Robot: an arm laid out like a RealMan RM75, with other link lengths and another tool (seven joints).
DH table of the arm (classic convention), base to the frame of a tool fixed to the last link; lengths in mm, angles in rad. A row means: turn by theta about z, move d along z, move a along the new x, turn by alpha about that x. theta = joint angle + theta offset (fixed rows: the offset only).
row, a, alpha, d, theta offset
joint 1, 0, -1.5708, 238.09, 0
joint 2, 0, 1.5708, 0, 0
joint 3, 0, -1.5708, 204.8, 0
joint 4, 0, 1.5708, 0, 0
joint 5, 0, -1.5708, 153.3, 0
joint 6, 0, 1.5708, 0, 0
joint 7, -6.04, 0.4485, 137.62, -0.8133
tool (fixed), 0, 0, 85.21, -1.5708
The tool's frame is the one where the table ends.
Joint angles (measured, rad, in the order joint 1, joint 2, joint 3, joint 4, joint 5, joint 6, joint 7), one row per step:
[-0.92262, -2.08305, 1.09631, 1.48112, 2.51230, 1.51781, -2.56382]
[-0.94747, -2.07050, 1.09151, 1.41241, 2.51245, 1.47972, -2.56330]
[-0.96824, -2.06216, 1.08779, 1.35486, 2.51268, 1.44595, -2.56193]
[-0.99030, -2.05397, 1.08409, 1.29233, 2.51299, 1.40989, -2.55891]
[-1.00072, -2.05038, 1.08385, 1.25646, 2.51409, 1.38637, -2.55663]
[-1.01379, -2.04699, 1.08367, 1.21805, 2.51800, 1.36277, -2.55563]
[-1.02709, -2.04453, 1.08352, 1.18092, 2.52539, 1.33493, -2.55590]
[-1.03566, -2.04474, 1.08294, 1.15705, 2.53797, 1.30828, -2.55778]
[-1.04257, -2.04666, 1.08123, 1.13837, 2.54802, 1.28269, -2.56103]
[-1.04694, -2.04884, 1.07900, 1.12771, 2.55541, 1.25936, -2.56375]
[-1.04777, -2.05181, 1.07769, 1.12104, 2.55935, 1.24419, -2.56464]
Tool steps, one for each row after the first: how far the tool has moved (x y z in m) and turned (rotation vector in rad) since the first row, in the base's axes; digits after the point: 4 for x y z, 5 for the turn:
[-0.0013, 0.0071, -0.0022, 0.00210, -0.00644, 0.01844]
[-0.0021, 0.0128, -0.0047, 0.00412, -0.01256, 0.03270]
[-0.0033, 0.0184, -0.0077, 0.00537, -0.01769, 0.04772]
[-0.0047, 0.0216, -0.0097, 0.00739, -0.01950, 0.05671]
[-0.0062, 0.0249, -0.0120, 0.00934, -0.01900, 0.06681]
[-0.0075, 0.0289, -0.0137, 0.01677, -0.01789, 0.07608]
[-0.0087, 0.0330, -0.0140, 0.03151, -0.01550, 0.08229]
[-0.0090, 0.0367, -0.0144, 0.04631, -0.01769, 0.08729]
[-0.0084, 0.0402, -0.0141, 0.06265, -0.02260, 0.08839]
[-0.0084, 0.0420, -0.0145, 0.07154, -0.02661, 0.08994]

